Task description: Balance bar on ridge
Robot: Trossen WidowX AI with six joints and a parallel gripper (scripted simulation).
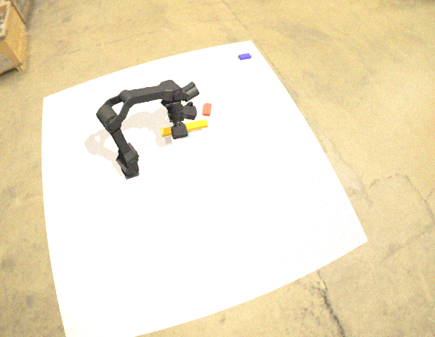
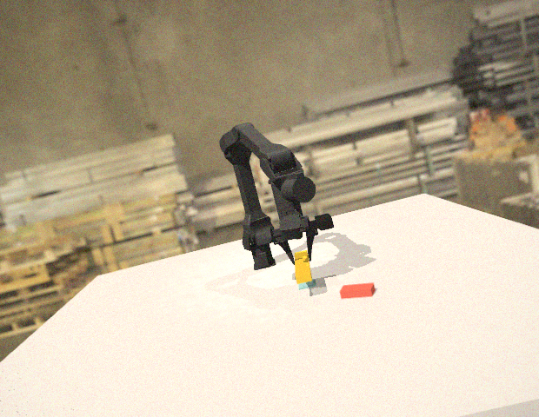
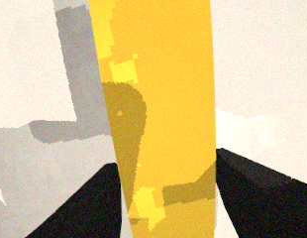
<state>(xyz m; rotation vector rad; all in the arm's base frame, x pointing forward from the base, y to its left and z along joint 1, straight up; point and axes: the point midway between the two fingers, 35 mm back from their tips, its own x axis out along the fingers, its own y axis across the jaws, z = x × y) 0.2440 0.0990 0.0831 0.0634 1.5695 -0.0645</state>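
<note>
Right now my gripper tip is 30 mm short of the yellow bar. Also, from my gripper tip: red block 160 mm ahead, 90 mm to the left, 40 mm below.
</note>
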